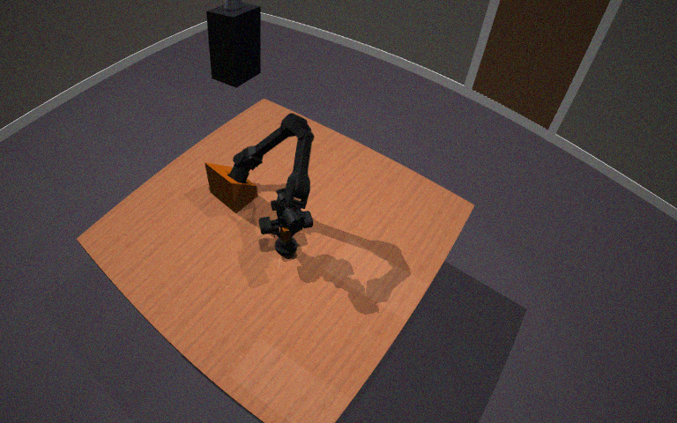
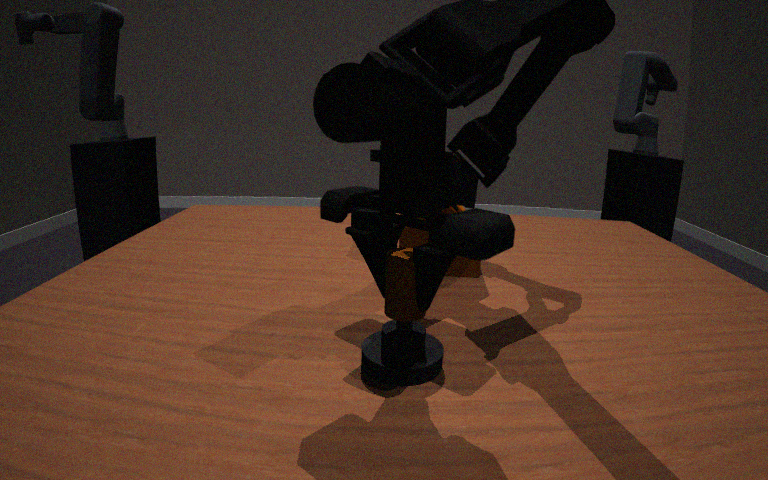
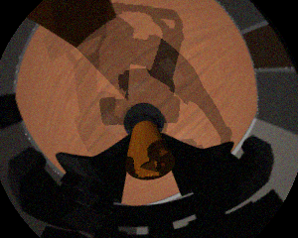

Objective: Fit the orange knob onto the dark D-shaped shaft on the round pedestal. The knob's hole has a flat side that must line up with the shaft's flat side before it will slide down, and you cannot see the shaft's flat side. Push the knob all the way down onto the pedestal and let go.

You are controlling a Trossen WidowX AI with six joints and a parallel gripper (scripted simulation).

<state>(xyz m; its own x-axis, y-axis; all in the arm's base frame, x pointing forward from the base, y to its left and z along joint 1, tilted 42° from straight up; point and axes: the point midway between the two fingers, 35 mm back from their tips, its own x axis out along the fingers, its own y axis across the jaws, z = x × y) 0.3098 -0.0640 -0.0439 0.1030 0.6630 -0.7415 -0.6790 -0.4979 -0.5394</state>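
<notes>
The orange knob is 20 mm above my gripper tip. Round my gripper tip: dark round pedestal: 40 mm below.
</notes>
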